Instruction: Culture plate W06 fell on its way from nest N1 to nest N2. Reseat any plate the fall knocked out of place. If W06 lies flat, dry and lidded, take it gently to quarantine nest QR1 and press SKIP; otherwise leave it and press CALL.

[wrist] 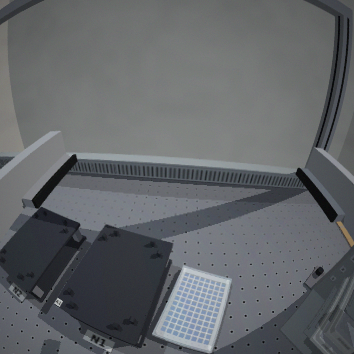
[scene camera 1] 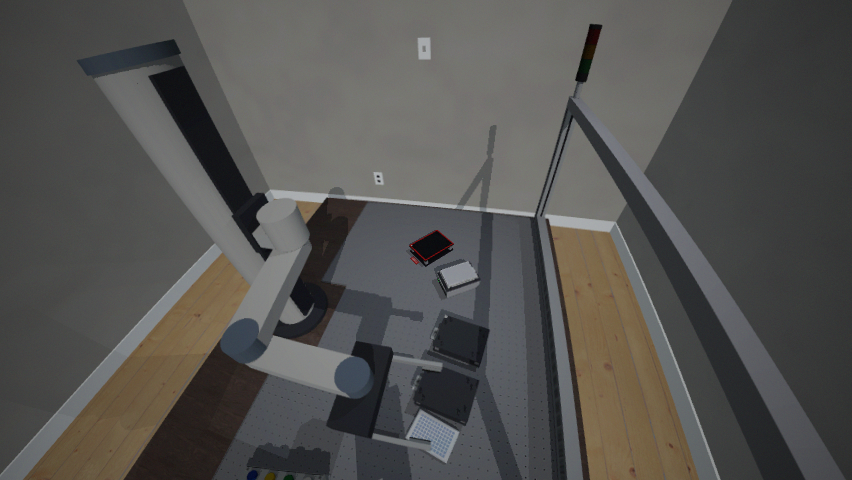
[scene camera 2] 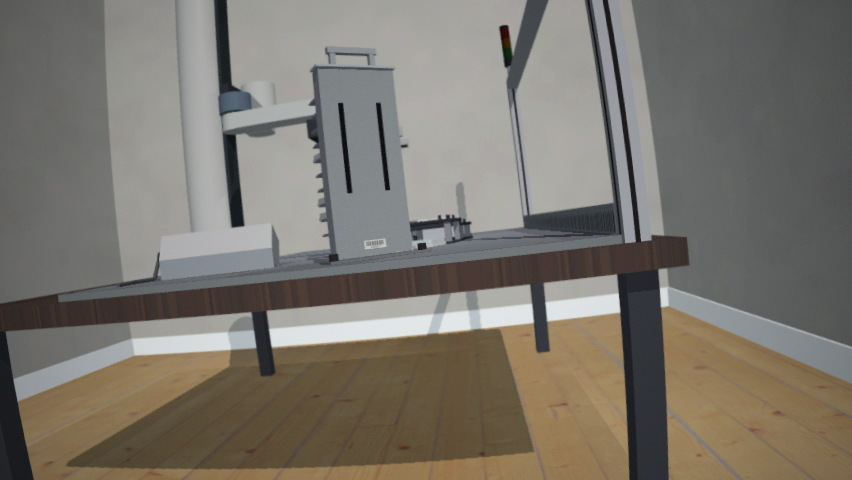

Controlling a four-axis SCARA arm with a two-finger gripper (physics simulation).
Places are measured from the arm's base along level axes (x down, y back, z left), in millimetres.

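Where they show: gripper, fingertip midpoint: (wrist: 191, 148) (scene camera 1: 437, 404) (scene camera 2: 405, 137); arm's base, link origin: (scene camera 1: 297, 309).
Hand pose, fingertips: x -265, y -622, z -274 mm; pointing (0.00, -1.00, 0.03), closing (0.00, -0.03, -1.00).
Note:
Things, the pixels of their top centre, and the offset from my fingertips.
- white plate with blue wells, top centre: (wrist: 195, 305) (scene camera 1: 432, 434) dx +236, dy +8, dz -32 mm
- nest N1, top centre: (wrist: 113, 271) (scene camera 2: 423, 217) (scene camera 1: 446, 389) dx +185, dy -12, dz +84 mm
- nest N2, top centre: (wrist: 30, 238) (scene camera 2: 437, 221) (scene camera 1: 462, 335) dx +197, dy -37, dz +262 mm
- red-edged black nest, top centre: (scene camera 1: 431, 243) dx +207, dy +146, dz +679 mm
- pale box-like device, top centre: (scene camera 1: 458, 273) dx +183, dy +5, dz +513 mm
A white plate with blue wells (scene camera 1: 433, 435) (wrist: 194, 311) lies flat on the perforated deck, beside nest N1 (scene camera 1: 447, 393) (wrist: 117, 282) on the side away from nest N2 (scene camera 1: 460, 339) (wrist: 40, 245). Its label does not show, and I cannot tell whether a lid covers it. No spill shows around it. Both nests are dark raised platforms with small corner posts and bear no plate. My gripper (scene camera 1: 435, 405) (wrist: 191, 148) is open and empty, high above the deck near N1 and the plate. A red-edged black nest (scene camera 1: 431, 245) stands farther back; its label is unreadable.
A pale box-like device (scene camera 1: 457, 277) stands between N2 and the red-edged nest. A tall grey plate tower (scene camera 2: 364, 160) shows at the lower right of the wrist view. Blue (scene camera 1: 252, 475), yellow (scene camera 1: 270, 476) and green (scene camera 1: 289, 477) buttons are at the near edge. A frame (scene camera 2: 620, 119) borders the deck.

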